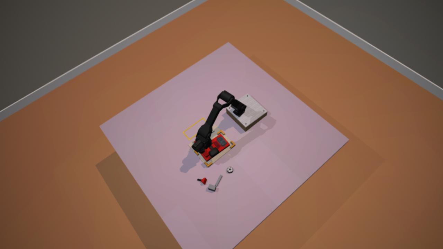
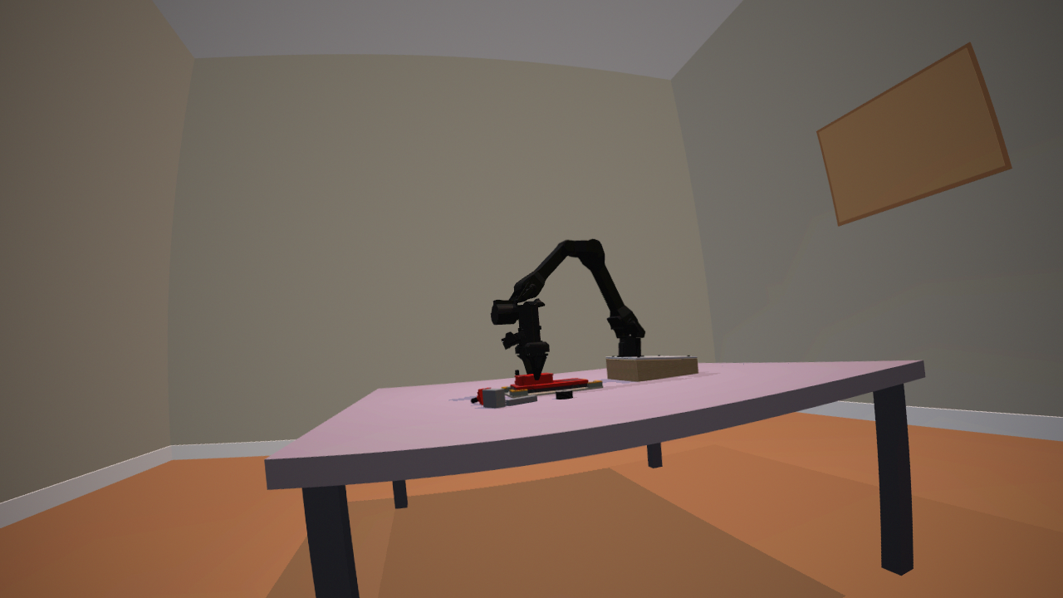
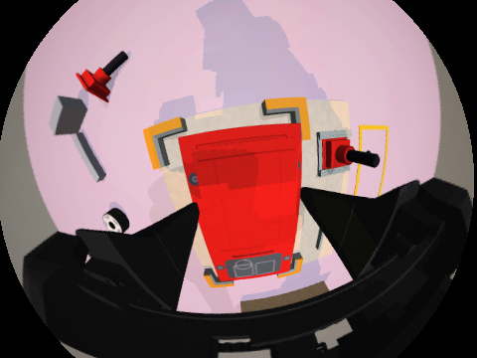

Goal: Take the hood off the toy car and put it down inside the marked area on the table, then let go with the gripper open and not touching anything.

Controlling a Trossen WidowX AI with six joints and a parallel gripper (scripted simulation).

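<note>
Now: gripper tip right at the red hood. Also, from my gripper tip: wheel: 200 mm to the left, 30 mm below, 10 mm ahead.
</note>
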